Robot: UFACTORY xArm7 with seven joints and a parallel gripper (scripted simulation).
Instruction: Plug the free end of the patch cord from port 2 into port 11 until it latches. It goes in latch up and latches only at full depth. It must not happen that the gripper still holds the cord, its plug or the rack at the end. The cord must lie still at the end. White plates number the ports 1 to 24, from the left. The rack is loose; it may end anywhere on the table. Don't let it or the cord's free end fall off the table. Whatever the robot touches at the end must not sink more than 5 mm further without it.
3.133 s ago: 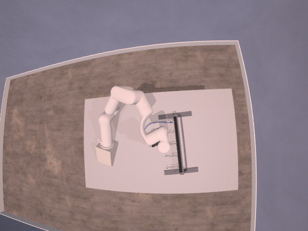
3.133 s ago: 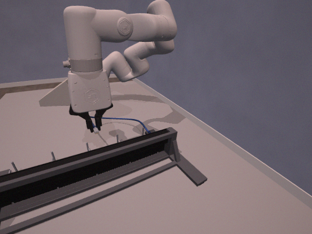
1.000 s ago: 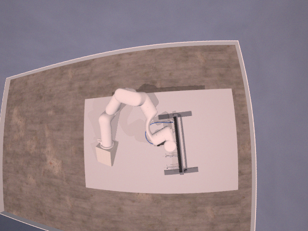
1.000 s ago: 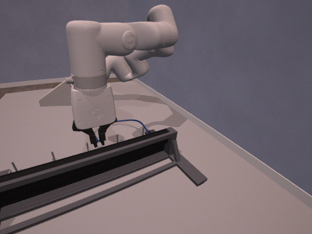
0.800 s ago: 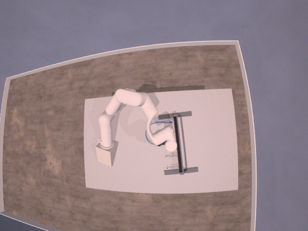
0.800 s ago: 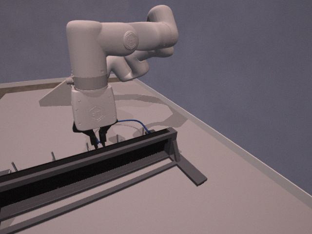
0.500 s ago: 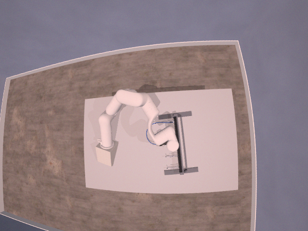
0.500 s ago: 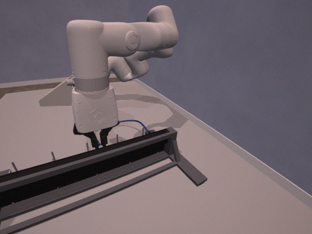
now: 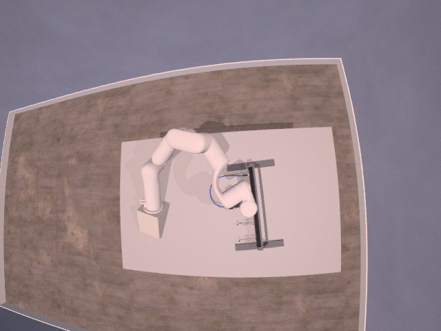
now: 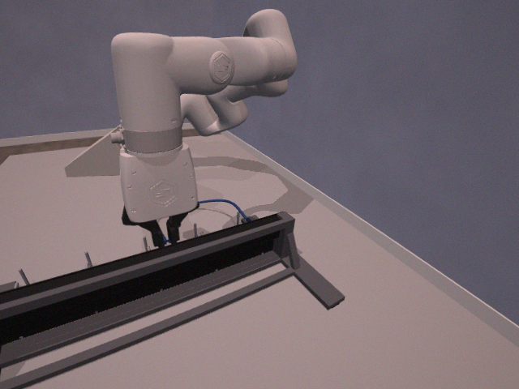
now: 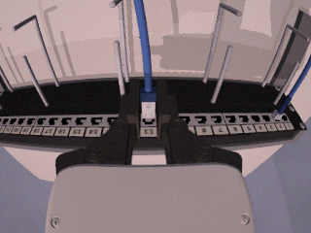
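Now: the plug 10 mm ahead of my hand and 10 mm below it.
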